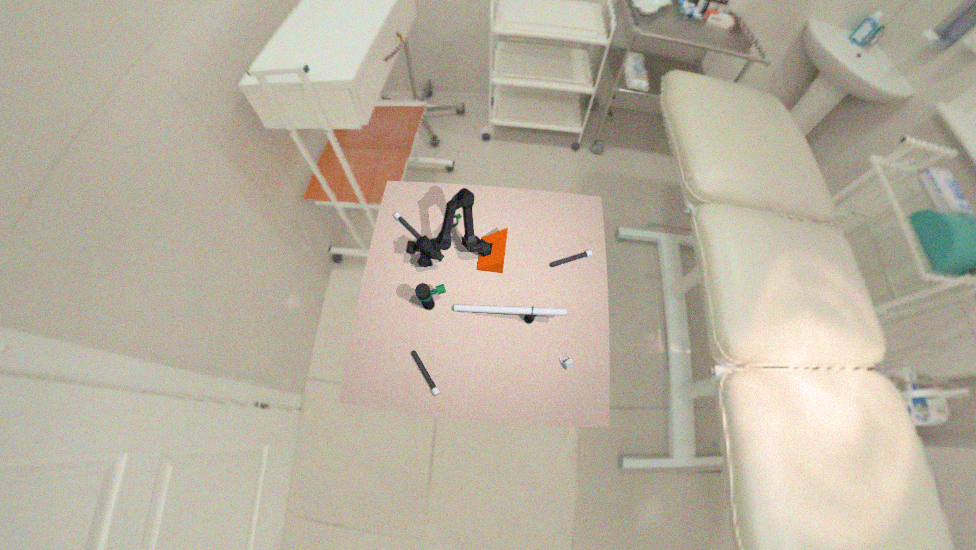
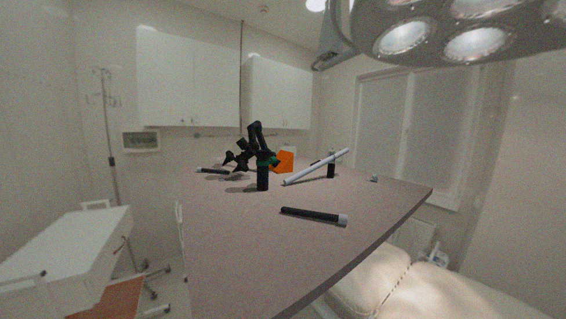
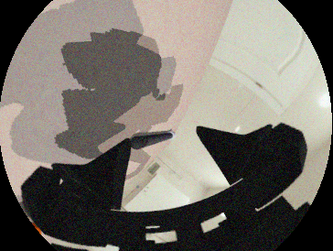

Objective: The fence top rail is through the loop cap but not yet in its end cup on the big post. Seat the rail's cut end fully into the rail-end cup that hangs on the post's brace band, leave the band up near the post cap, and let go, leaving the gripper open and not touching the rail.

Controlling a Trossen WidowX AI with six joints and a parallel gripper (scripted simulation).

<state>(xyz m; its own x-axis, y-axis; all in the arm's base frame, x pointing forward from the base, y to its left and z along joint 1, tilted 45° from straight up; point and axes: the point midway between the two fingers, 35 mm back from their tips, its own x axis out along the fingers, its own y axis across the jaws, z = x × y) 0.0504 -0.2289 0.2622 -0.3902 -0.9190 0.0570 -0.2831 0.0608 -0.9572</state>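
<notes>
Right now the green rail-end cup is 250 mm ahead of my gripper tip, 180 mm to the left of it and 90 mm above it. Also, from my gripper tip: small green ring: 210 mm behind, 150 mm to the left, 40 mm below; then small white fitting: 460 mm ahead, 830 mm to the left, 40 mm below; then short black post: 280 mm ahead, 630 mm to the left, 50 mm above.
</notes>
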